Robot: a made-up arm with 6 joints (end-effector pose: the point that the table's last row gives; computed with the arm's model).
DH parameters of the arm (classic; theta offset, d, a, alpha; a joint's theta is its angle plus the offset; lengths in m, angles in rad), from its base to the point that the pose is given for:
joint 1: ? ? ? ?
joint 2: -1.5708 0 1.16 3.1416
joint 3: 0 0 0 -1.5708
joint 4: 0 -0.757 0 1.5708
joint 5: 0 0.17 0 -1.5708
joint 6: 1.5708 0 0 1.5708
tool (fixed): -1.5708 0 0 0
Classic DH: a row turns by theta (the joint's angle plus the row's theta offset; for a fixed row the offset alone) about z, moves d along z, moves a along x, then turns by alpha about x.
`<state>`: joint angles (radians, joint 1 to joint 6).
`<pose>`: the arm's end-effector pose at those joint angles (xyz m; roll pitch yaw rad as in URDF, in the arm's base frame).
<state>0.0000 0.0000 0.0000 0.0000 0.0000 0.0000</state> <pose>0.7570 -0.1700 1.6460 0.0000 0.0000 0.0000</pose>
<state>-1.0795 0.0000 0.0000 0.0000 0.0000 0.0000</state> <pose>0.2072 -0.7477 1.6460 0.0000 0.0000 -1.0795</pose>
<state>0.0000 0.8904 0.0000 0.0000 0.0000 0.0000</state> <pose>1.3779 -0.1700 0.6273 0.0000 0.8904 0.0000</pose>
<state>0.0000 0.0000 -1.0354 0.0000 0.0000 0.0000</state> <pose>0.3862 -0.1700 0.9949 0.0000 1.0354 0.0000</pose>
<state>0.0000 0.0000 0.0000 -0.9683 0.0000 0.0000</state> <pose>0.7570 -0.0963 1.5059 0.9683 0.0000 0.0000</pose>
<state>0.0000 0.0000 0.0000 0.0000 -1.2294 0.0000</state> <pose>0.7570 -0.1700 1.6460 0.0000 1.2294 0.0000</pose>
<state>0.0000 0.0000 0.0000 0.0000 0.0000 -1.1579</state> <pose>0.7570 -0.1700 1.6460 1.1579 0.0000 0.0000</pose>
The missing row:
joint 1: 0 0.486 0 -1.5708
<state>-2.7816 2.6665 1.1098 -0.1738 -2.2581 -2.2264</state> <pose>-0.5381 -0.0236 -1.3029 -0.9183 -0.6734 0.1881</pose>
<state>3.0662 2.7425 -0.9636 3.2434 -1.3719 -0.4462</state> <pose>0.1663 -0.1822 -0.1632 0.3225 0.8012 -0.2191</pose>
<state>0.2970 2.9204 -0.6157 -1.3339 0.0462 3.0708</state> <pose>-0.3525 -0.1496 -0.2022 1.3863 -0.3832 -2.7962</pose>
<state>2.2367 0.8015 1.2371 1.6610 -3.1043 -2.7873</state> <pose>-0.9067 1.1293 1.7659 1.3239 0.4319 -0.8640</pose>
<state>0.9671 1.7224 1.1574 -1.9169 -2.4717 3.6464</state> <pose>0.9178 1.4326 -0.2296 -1.9407 -0.6405 -2.9906</pose>
